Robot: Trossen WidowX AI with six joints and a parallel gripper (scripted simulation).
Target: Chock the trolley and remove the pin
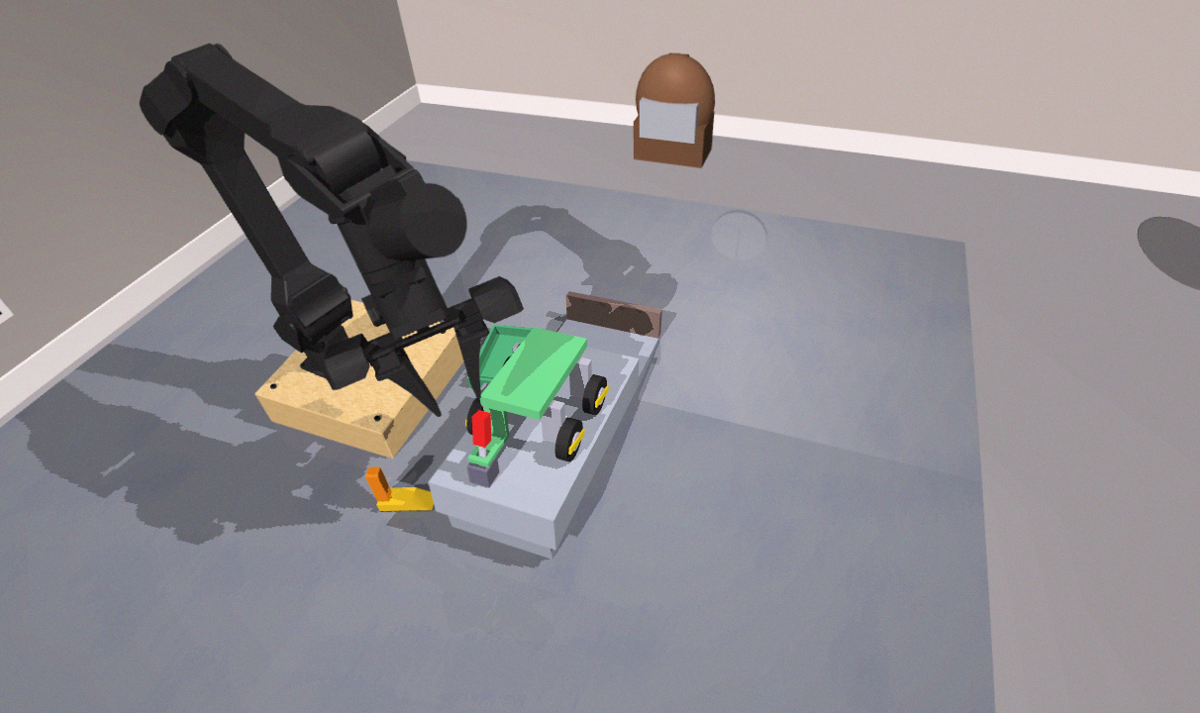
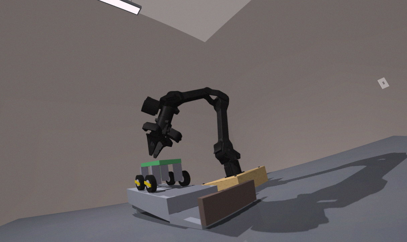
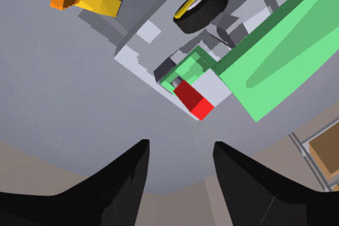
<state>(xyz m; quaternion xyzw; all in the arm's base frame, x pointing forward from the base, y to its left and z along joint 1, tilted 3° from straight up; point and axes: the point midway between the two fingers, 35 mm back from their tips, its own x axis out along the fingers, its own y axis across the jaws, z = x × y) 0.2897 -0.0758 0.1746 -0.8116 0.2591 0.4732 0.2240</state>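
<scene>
My gripper tip is 10 cm past the yellow chock, 3 cm to the left of it and 17 cm above it. The rest, counted from my gripper tip: grey ramp 2 cm ahead, 11 cm to the left, 15 cm below; trolley 2 cm ahead, 10 cm to the left, 8 cm below; red-headed stop pin 1 cm ahead, 1 cm to the left, 6 cm below.
</scene>
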